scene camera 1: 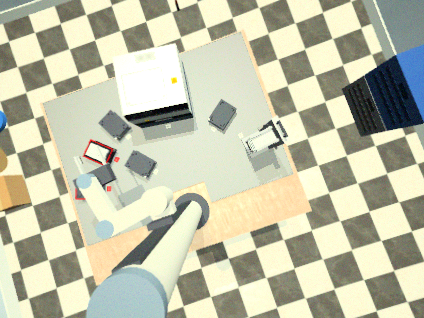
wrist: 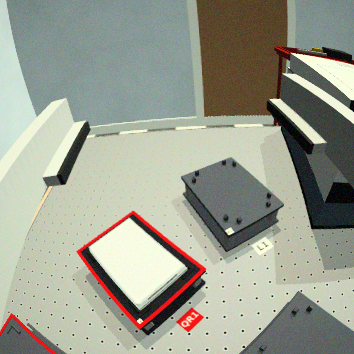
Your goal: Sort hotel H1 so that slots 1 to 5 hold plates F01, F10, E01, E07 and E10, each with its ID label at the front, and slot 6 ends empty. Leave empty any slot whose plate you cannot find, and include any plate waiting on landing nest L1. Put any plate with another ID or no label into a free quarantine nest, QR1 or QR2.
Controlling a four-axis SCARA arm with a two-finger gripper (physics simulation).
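Places are measured from the arm's base along level axes (x ahead, y left, z up), in millimetres.
Pixels of known places: gripper, fingertip midpoint: (scene camera 1: 86, 151) (wrist: 176, 96).
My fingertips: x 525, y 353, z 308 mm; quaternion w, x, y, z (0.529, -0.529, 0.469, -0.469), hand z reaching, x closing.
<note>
For each thing: its top centre in the pictures, then the offset to it from my fingertips. "*": a spot on its surface instead.
- white plate, top centre: (wrist: 131, 256) (scene camera 1: 96, 152) dx +45, dy +86, dz -231 mm
- red-rimmed nest QR1, top centre: (wrist: 133, 260) (scene camera 1: 97, 152) dx +44, dy +86, dz -241 mm
- Landing nest L1, top centre: (wrist: 230, 184) (scene camera 1: 112, 124) dx +188, dy -65, dz -235 mm
- red-rimmed nest QR2, surface spot: (wrist: 20, 341) * dx -119, dy +241, dz -245 mm
- large white device, top centre: (scene camera 1: 149, 79) dx +279, dy -426, dz -49 mm
My gripper (scene camera 1: 90, 157) (wrist: 176, 96) is partly open, with nothing between its fingers, at the table's left side near QR1. A white plate (scene camera 1: 99, 151) (wrist: 137, 262) lies on the red-rimmed nest QR1 (wrist: 170, 301); I can read no ID on it. Landing nest L1 (scene camera 1: 115, 125) (wrist: 232, 195) is bare. The red-rimmed nest QR2 (scene camera 1: 80, 194) (wrist: 20, 341) is partly hidden by the gripper body in the scene view and cut off in the wrist view; its visible part is bare. Hotel H1 (scene camera 1: 262, 141) stands at the right with clear plates inside; slots and labels are unreadable.
A large white device (scene camera 1: 150, 85) with a dark front stands at the back; part of it shows at the right of the wrist view. A dark nest (scene camera 1: 141, 164) (wrist: 305, 332) lies right of QR1. Another dark nest (scene camera 1: 222, 116) lies between the device and the hotel.
</note>
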